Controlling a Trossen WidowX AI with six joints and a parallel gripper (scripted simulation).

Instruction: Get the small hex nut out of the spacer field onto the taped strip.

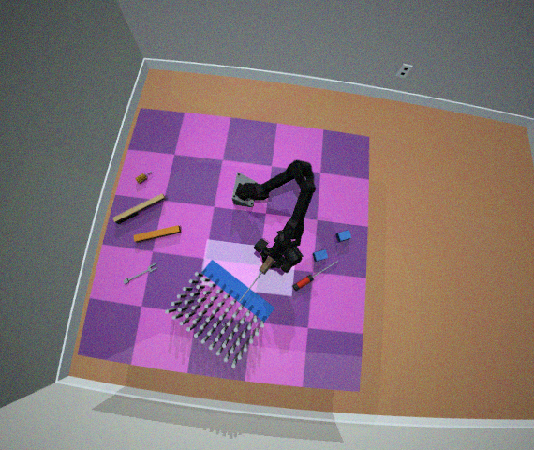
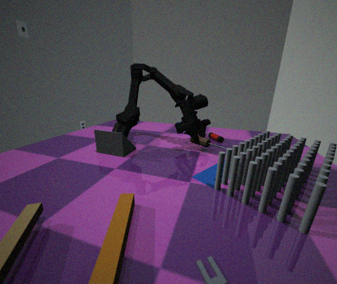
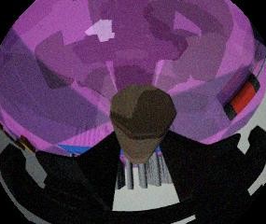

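The blue taped strip is 15 cm ahead of my gripper tip, 10 cm to the right of it and 3 cm below it. Also, from my gripper tip: hook tool 9 cm ahead, 4 cm to the right; small wrench 20 cm ahead, 57 cm to the right, 3 cm below; orange bar 55 cm to the right, 2 cm below.
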